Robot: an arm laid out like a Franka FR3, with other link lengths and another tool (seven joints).
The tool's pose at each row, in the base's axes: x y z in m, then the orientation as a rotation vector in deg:
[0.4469 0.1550 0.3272 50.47 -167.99 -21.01]
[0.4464 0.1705 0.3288 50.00 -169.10 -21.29]
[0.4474 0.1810 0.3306 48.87 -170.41 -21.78]
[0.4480 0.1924 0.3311 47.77 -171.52 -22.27]
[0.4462 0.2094 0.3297 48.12 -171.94 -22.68]
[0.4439 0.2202 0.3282 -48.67 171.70 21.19]
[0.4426 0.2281 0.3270 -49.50 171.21 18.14]
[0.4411 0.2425 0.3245 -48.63 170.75 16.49]
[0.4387 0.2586 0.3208 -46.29 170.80 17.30]
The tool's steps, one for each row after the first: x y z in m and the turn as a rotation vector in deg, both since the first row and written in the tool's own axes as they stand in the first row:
[-0.0081 0.0132 0.0018 0.17 -1.00 0.38]
[-0.0148 0.0216 0.0021 0.23 -2.13 1.18]
[-0.0215 0.0306 0.0039 0.23 -3.09 1.94]
[-0.0294 0.0450 0.0090 0.18 -3.65 1.72]
[-0.0334 0.0546 0.0130 1.16 -3.63 1.34]
[-0.0366 0.0614 0.0160 3.16 -3.56 0.74]
[-0.0432 0.0732 0.0217 4.37 -4.12 1.12]
[-0.0500 0.0866 0.0289 3.99 -4.93 2.49]

